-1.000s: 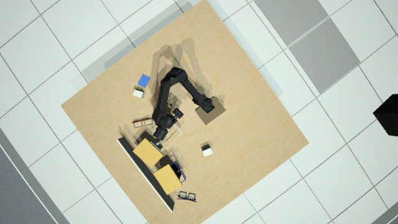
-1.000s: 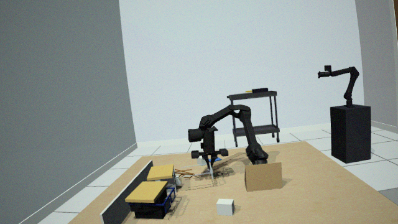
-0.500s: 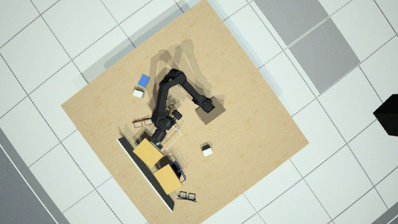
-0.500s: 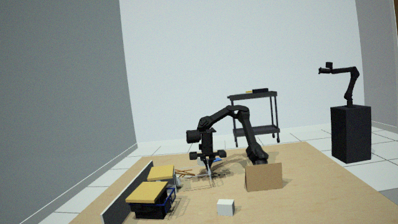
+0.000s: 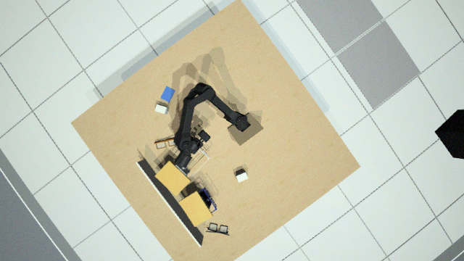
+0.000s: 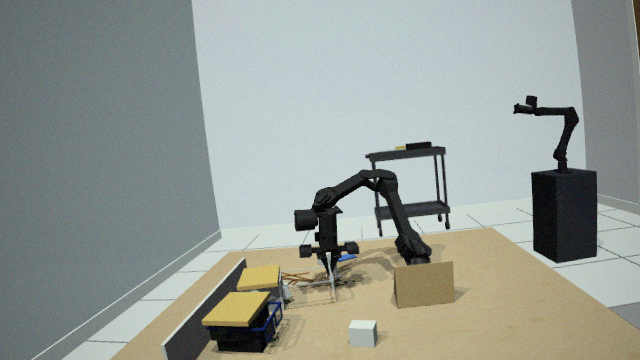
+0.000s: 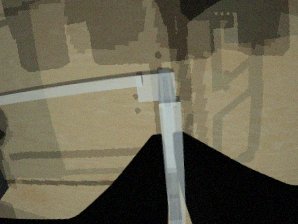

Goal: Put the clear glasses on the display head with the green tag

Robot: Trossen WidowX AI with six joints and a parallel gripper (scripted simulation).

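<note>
My gripper tip is now 190 mm short of the display head, 50 mm to the right of it and 10 mm above it. Round my gripper tip: grey board 330 mm ahead, 160 mm to the left, 10 mm below; grey post 20 mm behind, 140 mm to the right, 40 mm below; blue tag 60 mm behind, 350 mm to the right, 60 mm below.
</note>
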